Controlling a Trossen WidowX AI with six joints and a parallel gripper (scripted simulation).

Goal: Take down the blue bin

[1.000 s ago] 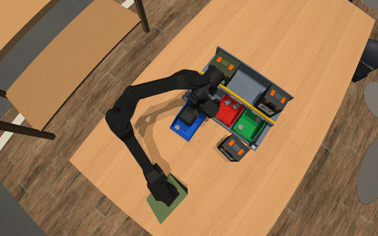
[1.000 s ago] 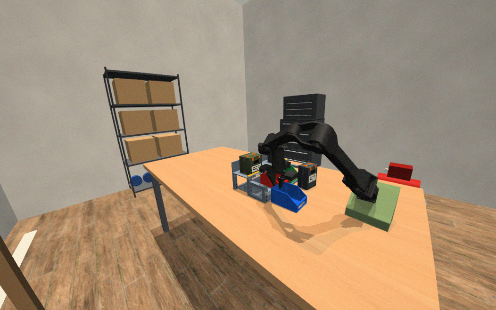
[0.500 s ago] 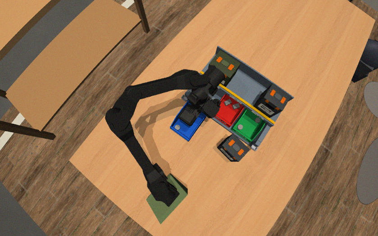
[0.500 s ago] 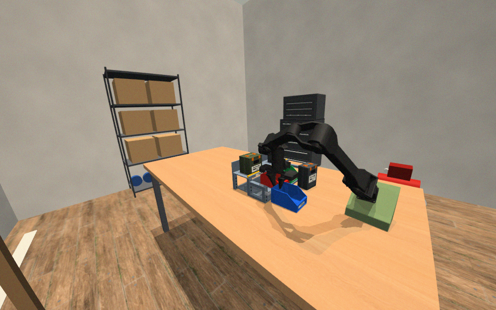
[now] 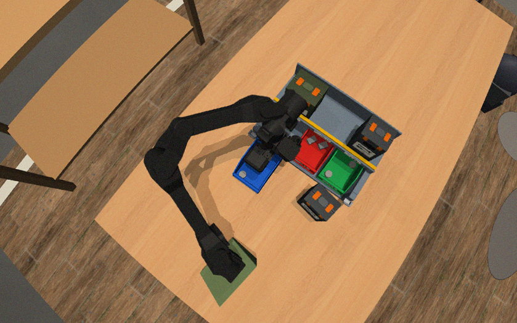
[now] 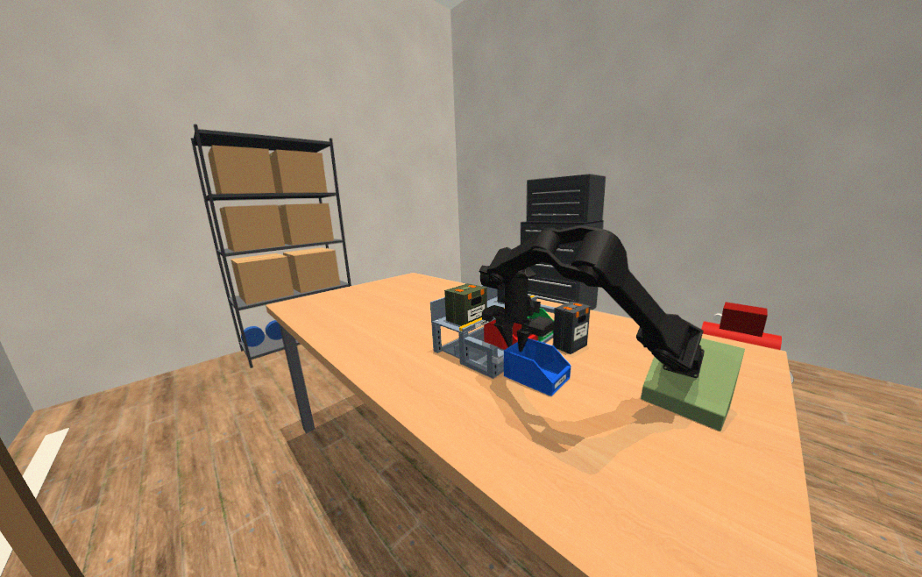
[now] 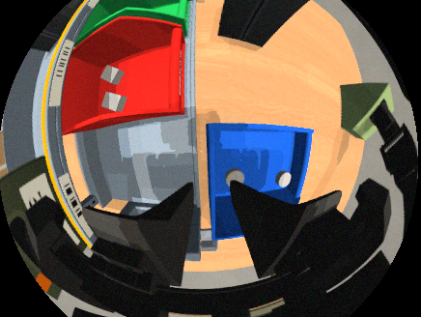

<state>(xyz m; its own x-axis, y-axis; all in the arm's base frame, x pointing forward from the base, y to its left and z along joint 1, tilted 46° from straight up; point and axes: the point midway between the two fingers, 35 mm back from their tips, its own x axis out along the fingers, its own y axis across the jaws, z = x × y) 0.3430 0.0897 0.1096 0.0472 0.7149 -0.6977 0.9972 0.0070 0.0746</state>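
Right now the blue open bin is 6 cm behind my hand and 6 cm below it. Round my hand: olive case 17 cm ahead, 1 cm to the left, 6 cm above; red bin 10 cm ahead, 11 cm to the right, 5 cm below; green bin 10 cm ahead, 22 cm to the right, 5 cm below.
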